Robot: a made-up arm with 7 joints. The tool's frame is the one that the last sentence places.
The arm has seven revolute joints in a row. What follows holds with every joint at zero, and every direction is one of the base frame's.
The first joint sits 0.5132 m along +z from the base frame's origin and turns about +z.
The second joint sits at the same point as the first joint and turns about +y.
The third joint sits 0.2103 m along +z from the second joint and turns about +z.
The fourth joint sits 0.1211 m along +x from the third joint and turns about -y.
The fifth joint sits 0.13 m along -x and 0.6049 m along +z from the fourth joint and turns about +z.
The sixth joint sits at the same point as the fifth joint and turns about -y.
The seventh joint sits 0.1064 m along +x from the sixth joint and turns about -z.
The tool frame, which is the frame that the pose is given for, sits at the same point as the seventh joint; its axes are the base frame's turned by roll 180, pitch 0 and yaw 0 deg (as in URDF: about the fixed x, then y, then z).
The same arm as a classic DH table. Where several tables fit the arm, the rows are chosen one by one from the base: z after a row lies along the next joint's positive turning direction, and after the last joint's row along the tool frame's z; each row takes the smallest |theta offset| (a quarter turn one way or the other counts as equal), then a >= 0, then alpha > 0; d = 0 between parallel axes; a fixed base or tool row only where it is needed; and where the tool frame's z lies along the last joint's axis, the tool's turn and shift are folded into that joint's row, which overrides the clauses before.
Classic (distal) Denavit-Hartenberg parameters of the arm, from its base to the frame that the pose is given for. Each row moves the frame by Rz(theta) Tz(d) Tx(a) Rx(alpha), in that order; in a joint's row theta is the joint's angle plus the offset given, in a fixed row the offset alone. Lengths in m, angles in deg.
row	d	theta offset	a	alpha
joint 1	0.5132	0	0	-90
joint 2	0	0	0	90
joint 3	0.2103	0	0.1211	90
joint 4	0	0	-0.13	-90
joint 5	0.6049	0	0	90
joint 6	0	0	0.1064	90
joint 7	0	0	0	0

